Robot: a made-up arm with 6 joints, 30 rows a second.
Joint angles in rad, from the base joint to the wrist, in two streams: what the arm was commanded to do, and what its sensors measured. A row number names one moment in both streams.
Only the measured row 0 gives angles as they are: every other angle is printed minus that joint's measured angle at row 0.
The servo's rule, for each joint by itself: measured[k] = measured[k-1] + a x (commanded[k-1-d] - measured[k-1]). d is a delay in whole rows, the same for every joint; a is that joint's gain. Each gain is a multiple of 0.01, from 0.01 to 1. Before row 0 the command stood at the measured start. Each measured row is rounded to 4 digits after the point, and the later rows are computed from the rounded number. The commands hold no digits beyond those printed.
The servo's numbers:
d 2
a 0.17 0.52 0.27 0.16 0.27 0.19
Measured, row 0:
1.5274 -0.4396 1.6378 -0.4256 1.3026 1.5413
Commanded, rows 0 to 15:
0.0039 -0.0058 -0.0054 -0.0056 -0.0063 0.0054
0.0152 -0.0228 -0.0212 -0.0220 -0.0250 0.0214
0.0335 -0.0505 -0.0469 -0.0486 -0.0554 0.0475
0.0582 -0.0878 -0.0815 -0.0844 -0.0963 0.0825
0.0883 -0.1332 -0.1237 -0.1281 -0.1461 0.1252
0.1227 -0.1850 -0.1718 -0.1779 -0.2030 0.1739
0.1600 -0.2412 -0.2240 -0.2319 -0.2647 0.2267
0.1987 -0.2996 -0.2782 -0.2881 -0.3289 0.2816
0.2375 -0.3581 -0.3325 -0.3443 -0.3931 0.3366
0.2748 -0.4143 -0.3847 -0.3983 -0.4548 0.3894
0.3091 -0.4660 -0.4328 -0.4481 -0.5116 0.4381
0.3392 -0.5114 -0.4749 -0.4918 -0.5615 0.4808
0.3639 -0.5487 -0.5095 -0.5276 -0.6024 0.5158
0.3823 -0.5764 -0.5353 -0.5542 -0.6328 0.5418
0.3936 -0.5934 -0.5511 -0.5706 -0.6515 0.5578
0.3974 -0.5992 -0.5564 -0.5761 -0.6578 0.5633
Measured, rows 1 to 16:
0.0000 0.0000 0.0000 0.0000 0.0000 0.0000
0.0000 0.0000 0.0000 0.0000 0.0000 0.0000
0.0007 -0.0030 -0.0015 -0.0009 -0.0017 0.0010
0.0032 -0.0133 -0.0068 -0.0043 -0.0080 0.0049
0.0084 -0.0326 -0.0176 -0.0114 -0.0208 0.0130
0.0169 -0.0613 -0.0349 -0.0231 -0.0412 0.0262
0.0290 -0.0987 -0.0589 -0.0399 -0.0695 0.0450
0.0449 -0.1436 -0.0894 -0.0620 -0.1055 0.0695
0.0645 -0.1944 -0.1257 -0.0892 -0.1485 0.0994
0.0873 -0.2491 -0.1669 -0.1210 -0.1972 0.1340
0.1128 -0.3058 -0.2116 -0.1567 -0.2501 0.1725
0.1403 -0.3622 -0.2583 -0.1954 -0.3054 0.2137
0.1690 -0.4162 -0.3054 -0.2358 -0.3611 0.2563
0.1979 -0.4657 -0.3512 -0.2768 -0.4152 0.2990
0.2261 -0.5089 -0.3939 -0.3169 -0.4657 0.3402
0.2527 -0.5440 -0.4321 -0.3549 -0.5108 0.3785

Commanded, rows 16 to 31:
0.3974 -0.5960 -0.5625 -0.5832 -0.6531 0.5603
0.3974 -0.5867 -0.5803 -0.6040 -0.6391 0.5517
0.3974 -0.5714 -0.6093 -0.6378 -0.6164 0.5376
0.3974 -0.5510 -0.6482 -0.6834 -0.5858 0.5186
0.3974 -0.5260 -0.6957 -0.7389 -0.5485 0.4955
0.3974 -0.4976 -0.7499 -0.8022 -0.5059 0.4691
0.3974 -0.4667 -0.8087 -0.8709 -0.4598 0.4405
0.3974 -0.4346 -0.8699 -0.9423 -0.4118 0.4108
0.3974 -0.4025 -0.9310 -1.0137 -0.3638 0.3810
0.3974 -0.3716 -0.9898 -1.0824 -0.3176 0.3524
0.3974 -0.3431 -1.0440 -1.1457 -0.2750 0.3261
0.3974 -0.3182 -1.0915 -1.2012 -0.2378 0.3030
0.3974 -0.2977 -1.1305 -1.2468 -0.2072 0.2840
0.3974 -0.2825 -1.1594 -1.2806 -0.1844 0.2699
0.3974 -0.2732 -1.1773 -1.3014 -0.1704 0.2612
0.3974 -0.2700 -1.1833 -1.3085 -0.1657 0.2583
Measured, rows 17 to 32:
0.2767 -0.5697 -0.4642 -0.3894 -0.5488 0.4126
0.2972 -0.5850 -0.4891 -0.4193 -0.5782 0.4412
0.3142 -0.5907 -0.5089 -0.4455 -0.5984 0.4638
0.3283 -0.5886 -0.5282 -0.4709 -0.6094 0.4805
0.3400 -0.5797 -0.5501 -0.4976 -0.6113 0.4913
0.3498 -0.5648 -0.5766 -0.5273 -0.6044 0.4965
0.3579 -0.5446 -0.6088 -0.5612 -0.5893 0.4963
0.3646 -0.5202 -0.6469 -0.5998 -0.5668 0.4911
0.3702 -0.4924 -0.6906 -0.6432 -0.5379 0.4815
0.3748 -0.4623 -0.7390 -0.6911 -0.5039 0.4681
0.3786 -0.4312 -0.7908 -0.7427 -0.4661 0.4516
0.3818 -0.4002 -0.8445 -0.7971 -0.4260 0.4328
0.3845 -0.3705 -0.8984 -0.8529 -0.3852 0.4125
0.3867 -0.3433 -0.9505 -0.9086 -0.3454 0.3917
0.3885 -0.3196 -0.9991 -0.9627 -0.3081 0.3712
0.3900 -0.3003 -1.0424 -1.0136 -0.2747 0.3520

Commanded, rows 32 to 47:
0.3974 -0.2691 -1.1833 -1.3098 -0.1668 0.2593
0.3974 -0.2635 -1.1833 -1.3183 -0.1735 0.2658
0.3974 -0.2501 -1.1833 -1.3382 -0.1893 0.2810
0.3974 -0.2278 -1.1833 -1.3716 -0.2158 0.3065
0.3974 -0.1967 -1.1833 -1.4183 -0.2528 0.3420
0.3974 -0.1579 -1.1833 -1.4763 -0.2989 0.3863
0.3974 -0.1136 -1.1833 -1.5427 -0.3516 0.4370
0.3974 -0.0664 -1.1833 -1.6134 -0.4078 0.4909
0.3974 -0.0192 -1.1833 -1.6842 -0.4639 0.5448
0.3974 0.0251 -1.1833 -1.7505 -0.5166 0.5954
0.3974 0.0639 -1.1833 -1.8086 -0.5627 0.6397
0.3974 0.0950 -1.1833 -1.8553 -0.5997 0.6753
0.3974 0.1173 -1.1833 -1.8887 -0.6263 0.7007
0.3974 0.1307 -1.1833 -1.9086 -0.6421 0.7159
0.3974 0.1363 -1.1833 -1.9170 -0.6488 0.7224
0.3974 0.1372 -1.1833 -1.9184 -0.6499 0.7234
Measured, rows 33 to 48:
0.3913 -0.2862 -1.0788 -1.0596 -0.2465 0.3347
0.3923 -0.2778 -1.1070 -1.0994 -0.2247 0.3202
0.3932 -0.2733 -1.1276 -1.1331 -0.2091 0.3086
0.3939 -0.2682 -1.1426 -1.1627 -0.1995 0.3005
0.3945 -0.2588 -1.1536 -1.1908 -0.1967 0.2968
0.3950 -0.2427 -1.1616 -1.2197 -0.2019 0.2986
0.3954 -0.2188 -1.1675 -1.2515 -0.2156 0.3068
0.3957 -0.1871 -1.1718 -1.2875 -0.2381 0.3219
0.3960 -0.1489 -1.1749 -1.3283 -0.2687 0.3438
0.3962 -0.1060 -1.1772 -1.3739 -0.3063 0.3717
0.3964 -0.0609 -1.1788 -1.4235 -0.3489 0.4046
0.3966 -0.0162 -1.1800 -1.4758 -0.3942 0.4409
0.3967 0.0255 -1.1809 -1.5290 -0.4397 0.4787
0.3968 0.0616 -1.1815 -1.5812 -0.4829 0.5161
0.3969 0.0906 -1.1820 -1.6304 -0.5216 0.5512
0.3970 0.1115 -1.1824 -1.6749 -0.5541 0.5825

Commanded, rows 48 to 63:
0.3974 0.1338 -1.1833 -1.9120 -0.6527 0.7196
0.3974 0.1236 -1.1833 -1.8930 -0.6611 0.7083
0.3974 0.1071 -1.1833 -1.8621 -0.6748 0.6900
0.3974 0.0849 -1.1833 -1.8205 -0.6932 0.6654
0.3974 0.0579 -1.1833 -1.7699 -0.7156 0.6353
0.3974 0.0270 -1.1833 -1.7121 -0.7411 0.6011
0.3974 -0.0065 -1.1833 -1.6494 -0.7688 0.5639
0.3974 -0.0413 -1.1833 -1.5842 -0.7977 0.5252
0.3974 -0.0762 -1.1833 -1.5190 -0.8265 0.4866
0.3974 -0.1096 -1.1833 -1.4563 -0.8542 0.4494
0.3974 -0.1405 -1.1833 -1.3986 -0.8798 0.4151
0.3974 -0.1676 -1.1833 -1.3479 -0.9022 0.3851
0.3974 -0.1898 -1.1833 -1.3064 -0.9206 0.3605
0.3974 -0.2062 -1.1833 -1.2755 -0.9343 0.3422
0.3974 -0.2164 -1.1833 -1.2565 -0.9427 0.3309
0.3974 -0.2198 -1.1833 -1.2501 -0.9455 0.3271
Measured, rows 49 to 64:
0.3971 0.1244 -1.1826 -1.7136 -0.5797 0.6091
0.3972 0.1311 -1.1828 -1.7464 -0.5987 0.6308
0.3972 0.1325 -1.1829 -1.7729 -0.6133 0.6477
0.3972 0.1279 -1.1830 -1.7921 -0.6262 0.6592
0.3972 0.1171 -1.1831 -1.8033 -0.6393 0.6651
0.3972 0.1004 -1.1832 -1.8061 -0.6539 0.6652
0.3972 0.0783 -1.1832 -1.8003 -0.6706 0.6595
0.3972 0.0516 -1.1832 -1.7862 -0.6896 0.6484
0.3972 0.0214 -1.1832 -1.7643 -0.7110 0.6323
0.3972 -0.0112 -1.1832 -1.7355 -0.7344 0.6120
0.3972 -0.0450 -1.1832 -1.7009 -0.7593 0.5882
0.3972 -0.0786 -1.1832 -1.6618 -0.7849 0.5618
0.3972 -0.1108 -1.1832 -1.6197 -0.8105 0.5339
0.3972 -0.1403 -1.1832 -1.5762 -0.8353 0.5056
0.3972 -0.1660 -1.1832 -1.5330 -0.8583 0.4780
0.3972 -0.1869 -1.1832 -1.4918 -0.8788 0.4522

